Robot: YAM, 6 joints.
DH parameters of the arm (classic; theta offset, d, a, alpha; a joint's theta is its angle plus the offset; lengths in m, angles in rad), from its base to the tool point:
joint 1: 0 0.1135 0.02 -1.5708
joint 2: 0 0 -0.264 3.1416
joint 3: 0.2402 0 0.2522 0
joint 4: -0.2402 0 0.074 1.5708
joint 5: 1.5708 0 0 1.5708
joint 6: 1.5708 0.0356 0 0
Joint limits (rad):
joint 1: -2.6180..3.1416
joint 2: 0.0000..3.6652
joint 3: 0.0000..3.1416
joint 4: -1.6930..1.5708
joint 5: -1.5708..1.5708
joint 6: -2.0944..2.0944
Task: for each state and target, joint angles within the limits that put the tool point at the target. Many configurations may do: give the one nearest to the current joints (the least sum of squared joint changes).
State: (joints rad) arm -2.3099 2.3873 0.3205 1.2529 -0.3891 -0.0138
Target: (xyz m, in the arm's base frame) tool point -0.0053 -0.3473 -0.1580
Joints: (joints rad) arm -1.6246 2.9454 1.0874 1.1318 -0.3856 -0.0138
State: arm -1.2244 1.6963 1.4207 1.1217 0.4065 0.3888
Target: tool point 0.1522 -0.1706 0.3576
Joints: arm -0.7809 1.1244 0.6193 1.2458 0.4051 0.3888
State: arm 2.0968 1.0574 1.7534 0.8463 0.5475 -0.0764
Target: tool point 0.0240 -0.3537 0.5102
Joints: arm 1.5862 0.3378 1.8261 1.0393 0.5478 -0.0764
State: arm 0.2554 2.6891 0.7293 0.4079 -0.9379 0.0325
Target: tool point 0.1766 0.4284 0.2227
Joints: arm 1.1168 2.0552 1.3541 0.5711 -0.9595 0.0325
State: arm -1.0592 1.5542 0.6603 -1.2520 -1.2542 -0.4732
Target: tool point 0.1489 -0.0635 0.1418
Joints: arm -0.6151 1.5779 0.6054 -1.2500 -1.2753 -0.4732
